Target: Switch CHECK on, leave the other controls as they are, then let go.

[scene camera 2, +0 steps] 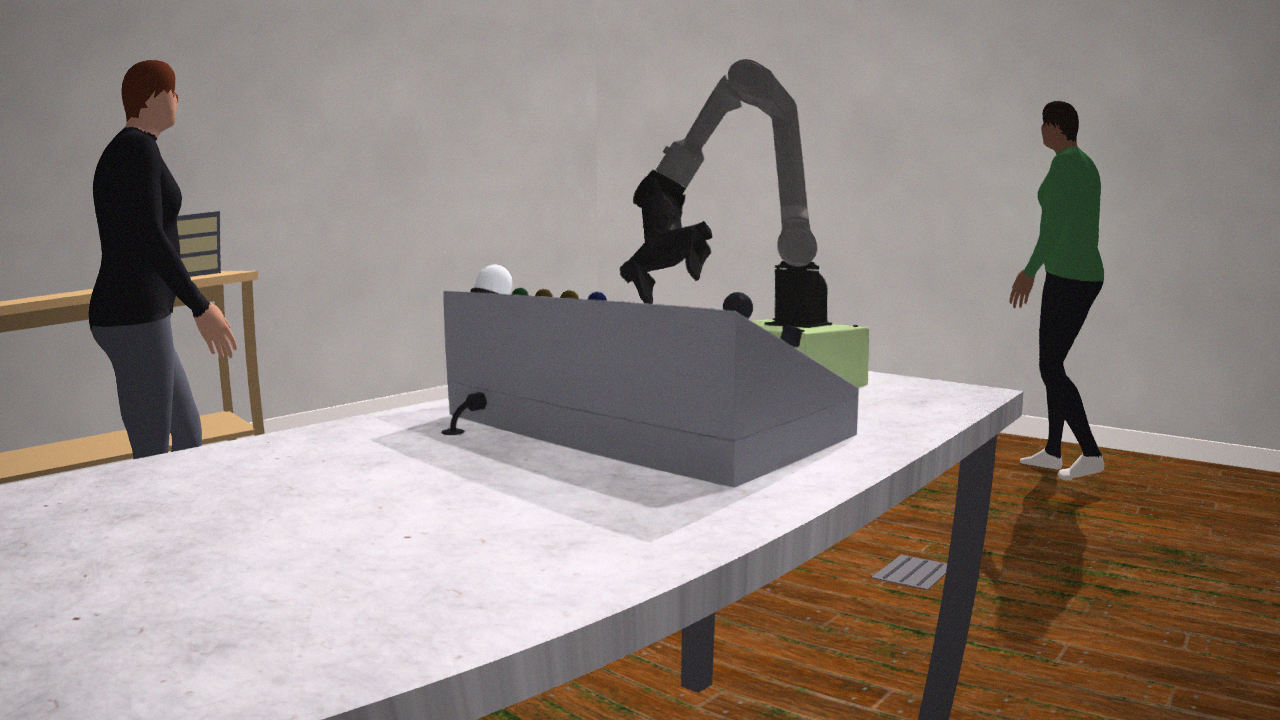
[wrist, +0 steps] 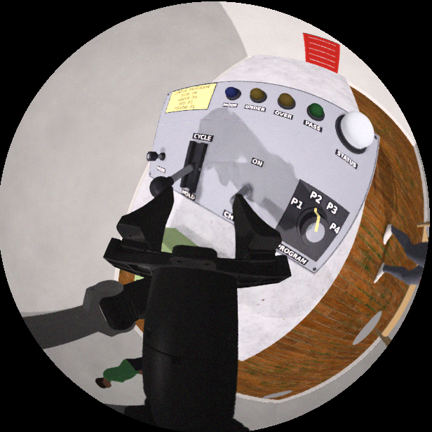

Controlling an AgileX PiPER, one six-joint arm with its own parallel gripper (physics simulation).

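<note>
The grey console (scene camera 2: pixel 590 367) (wrist: pixel 225 107) carries the CHECK switch (wrist: pixel 245 190), a small grey toggle below the ON label (wrist: pixel 257 162). The right finger partly covers the toggle and most of the CHECK label (wrist: pixel 228 215), so its position cannot be told clearly. My gripper (scene camera 2: pixel 671 287) (wrist: pixel 203 196) is open and empty above the console face, fingers apart. In the wrist view the right fingertip overlaps the CHECK toggle, and the left fingertip overlaps the edge of the CYCLE lever's black ball (wrist: pixel 160 186); contact cannot be told.
The CYCLE slot (wrist: pixel 194 166) lies left of CHECK, the PROGRAM dial (wrist: pixel 315 231) right. The small MODE knob (wrist: pixel 156 156) is at the left edge. Lamps and the white STATUS dome (scene camera 2: pixel 493 279) (wrist: pixel 357 130) line the top. Two people stand beyond the table (scene camera 2: pixel 268 537).
</note>
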